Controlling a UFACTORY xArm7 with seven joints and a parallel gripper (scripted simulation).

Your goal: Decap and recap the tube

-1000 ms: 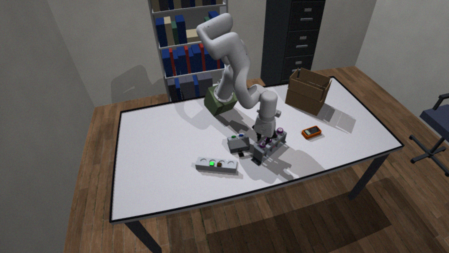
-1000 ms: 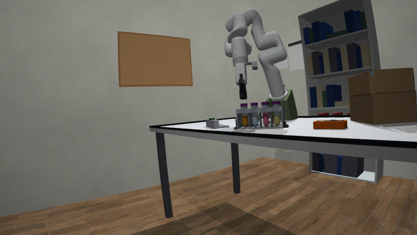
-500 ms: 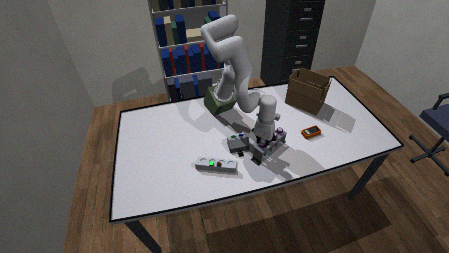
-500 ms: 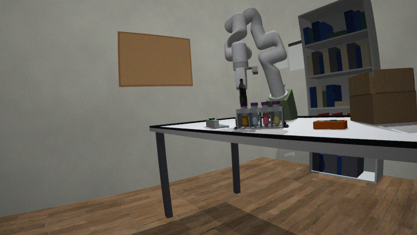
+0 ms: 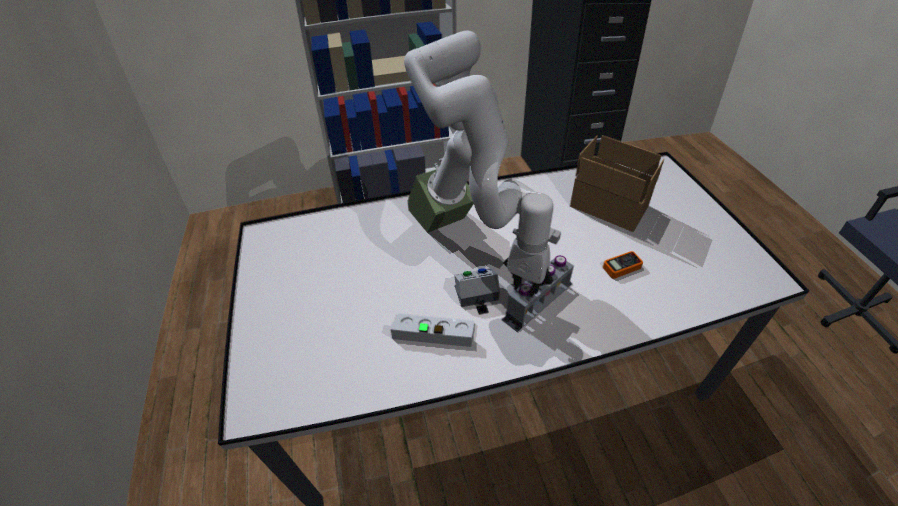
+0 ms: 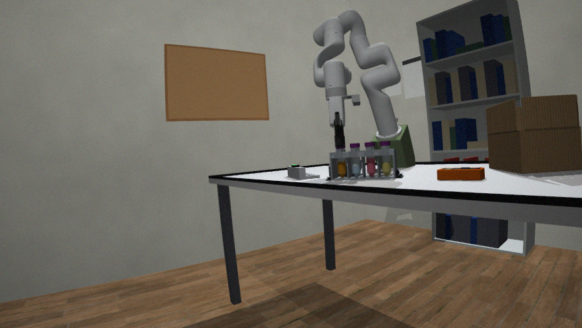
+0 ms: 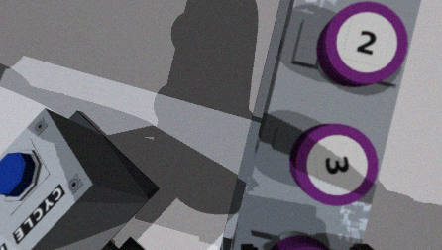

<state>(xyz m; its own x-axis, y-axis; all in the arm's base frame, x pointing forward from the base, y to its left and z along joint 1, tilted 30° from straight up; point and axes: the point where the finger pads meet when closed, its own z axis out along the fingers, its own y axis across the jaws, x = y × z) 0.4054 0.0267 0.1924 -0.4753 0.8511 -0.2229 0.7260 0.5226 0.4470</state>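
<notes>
Now: the green key 160 mm behind my hand, 100 mm to the right of it and 70 mm below it. Round my hand: blue key: 150 mm behind, 70 mm below, 50 mm to the right; cap marked 1: 150 mm to the left, 50 mm behind, 20 mm below; key housing: 140 mm behind, 80 mm to the right, 80 mm below.
</notes>
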